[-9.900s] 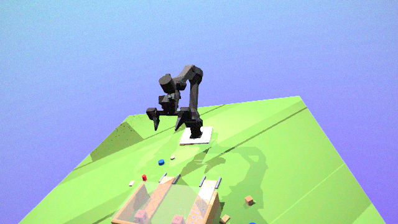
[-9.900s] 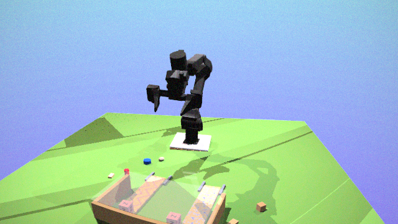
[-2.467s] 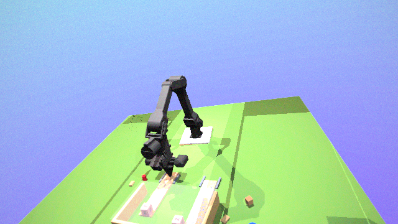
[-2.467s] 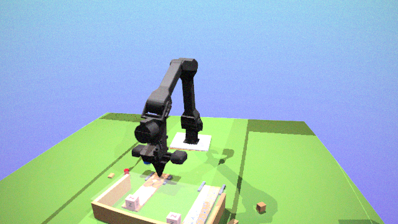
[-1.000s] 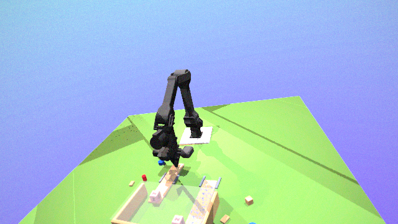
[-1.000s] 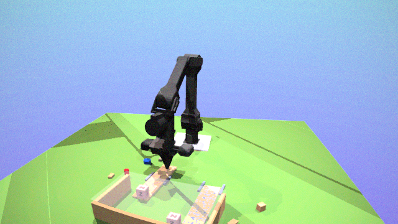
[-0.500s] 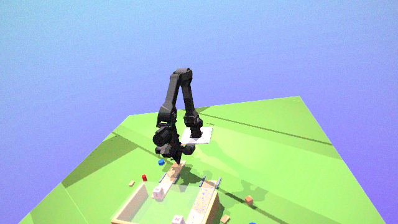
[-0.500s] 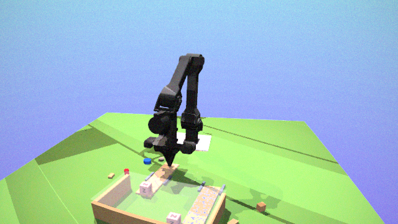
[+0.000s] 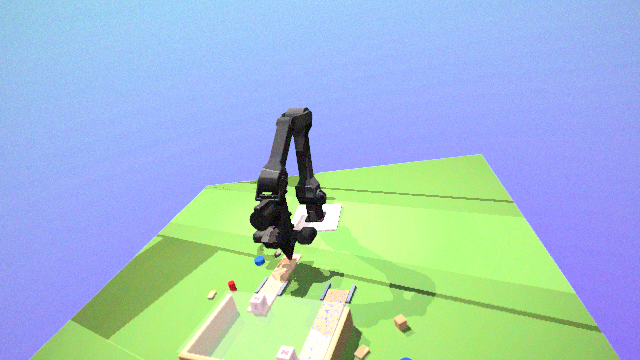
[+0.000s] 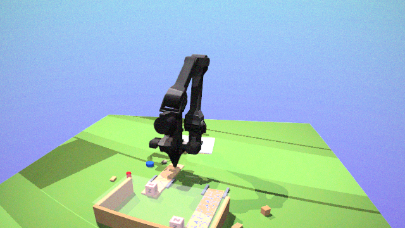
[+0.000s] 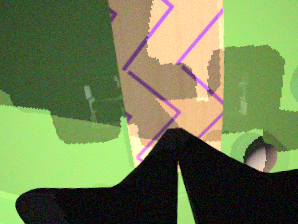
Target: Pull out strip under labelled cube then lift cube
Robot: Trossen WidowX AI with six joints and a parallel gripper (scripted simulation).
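The strip lies 90 mm ahead of my gripper tip and 10 mm to the right of it. Also, from my gripper tip: red cylinder (130 mm to the right, 130 mm ahead, 10 mm above).
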